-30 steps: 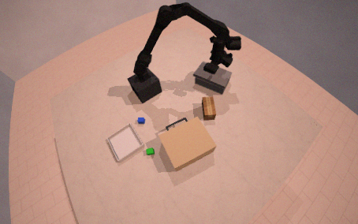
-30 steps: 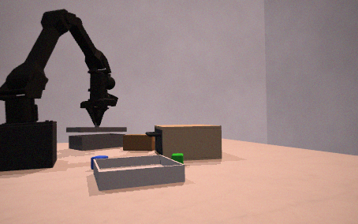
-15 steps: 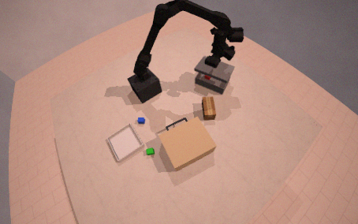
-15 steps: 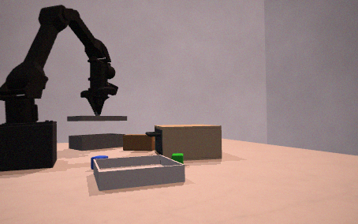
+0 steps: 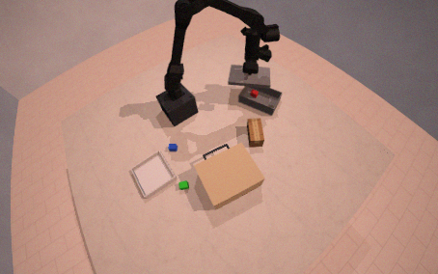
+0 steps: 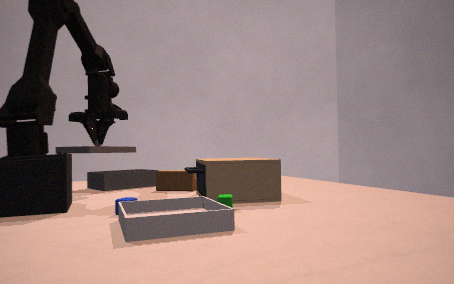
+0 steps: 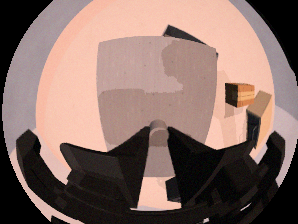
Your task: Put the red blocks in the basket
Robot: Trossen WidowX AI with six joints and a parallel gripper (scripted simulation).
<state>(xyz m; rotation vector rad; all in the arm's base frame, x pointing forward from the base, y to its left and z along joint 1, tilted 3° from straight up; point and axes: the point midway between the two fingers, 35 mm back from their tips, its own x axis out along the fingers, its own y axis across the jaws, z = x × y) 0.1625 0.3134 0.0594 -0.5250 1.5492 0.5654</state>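
My hand is 20 cm short of the small brown box, 17 cm to the left of it and 13 cm above it. Also, from my hand: tan drawer cabinet 38 cm to the right, 27 cm ahead, 13 cm below; drawer 38 cm to the right, 25 cm ahead, 13 cm below; grey flat piece 4 cm below.
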